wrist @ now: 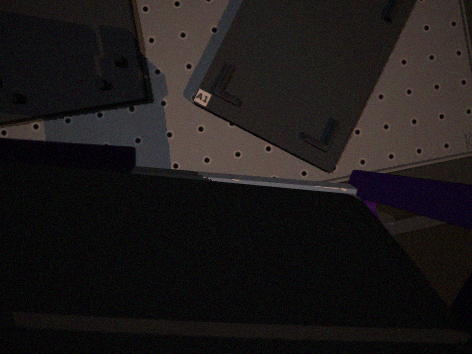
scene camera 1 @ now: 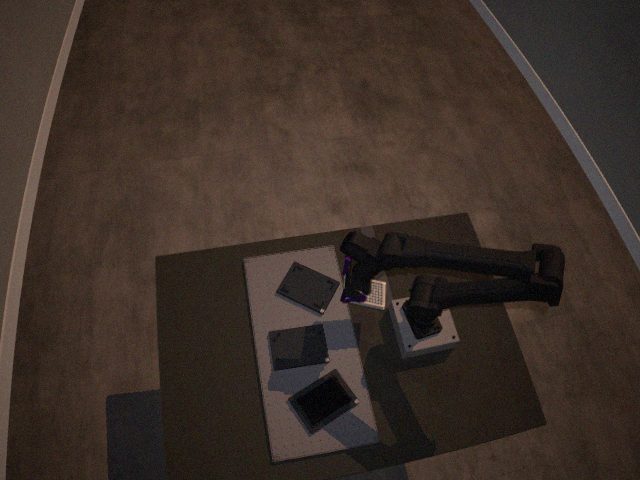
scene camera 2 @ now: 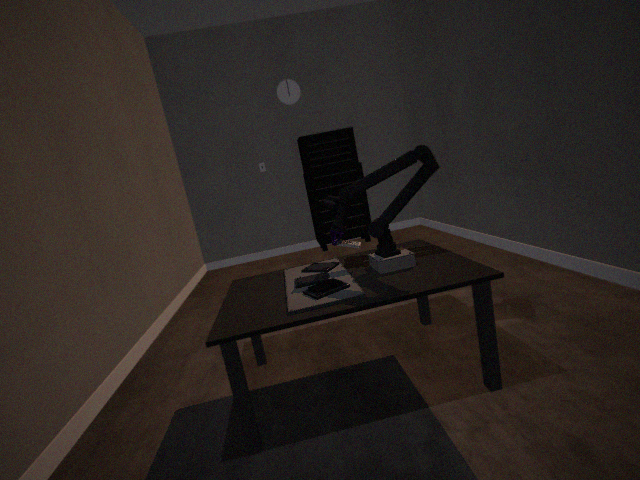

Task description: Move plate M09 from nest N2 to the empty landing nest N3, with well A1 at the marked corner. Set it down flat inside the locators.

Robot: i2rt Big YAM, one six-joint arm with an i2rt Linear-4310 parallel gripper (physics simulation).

Observation:
In view: the gripper (scene camera 1: 343, 288).
The gripper is seen too in the wrist view (wrist: 245, 175).

